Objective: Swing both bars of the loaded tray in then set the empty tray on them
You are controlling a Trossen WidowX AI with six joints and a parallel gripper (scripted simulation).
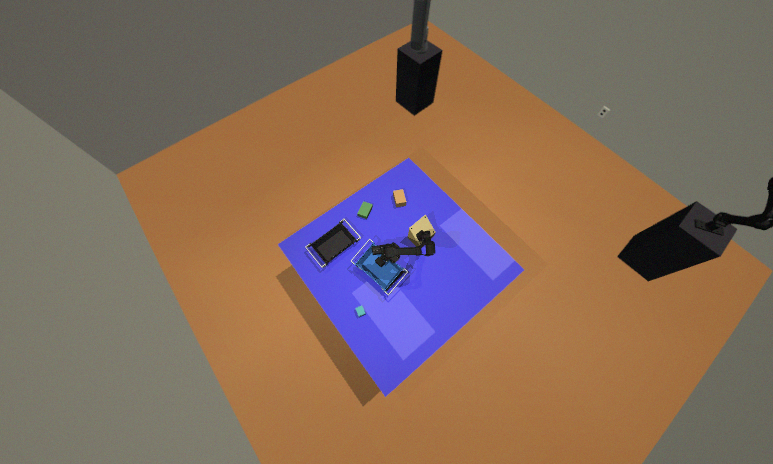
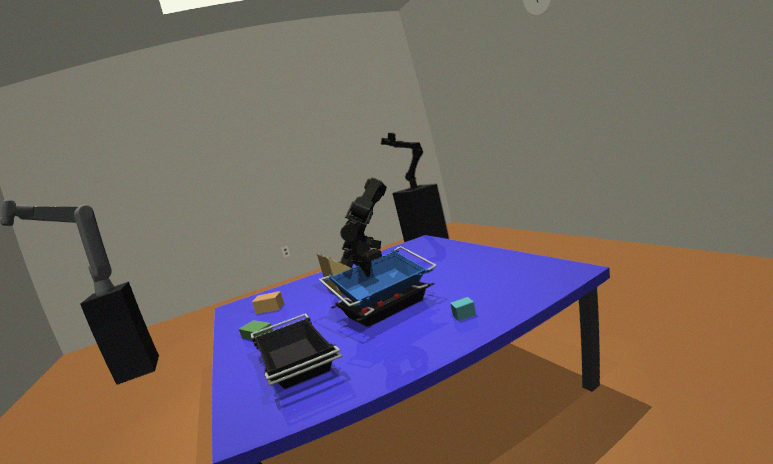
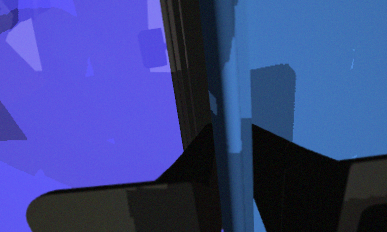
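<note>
Now: the blue tray 80 mm ahead of my gripper tip, 10 mm to the left of it and 10 mm above it. From my gripper tip the other things lie so: teal block: 360 mm ahead, 130 mm to the left, 100 mm below; then orange block: 440 mm behind, 340 mm to the right, 90 mm below; then green block: 440 mm to the right, 170 mm behind, 100 mm below.
</note>
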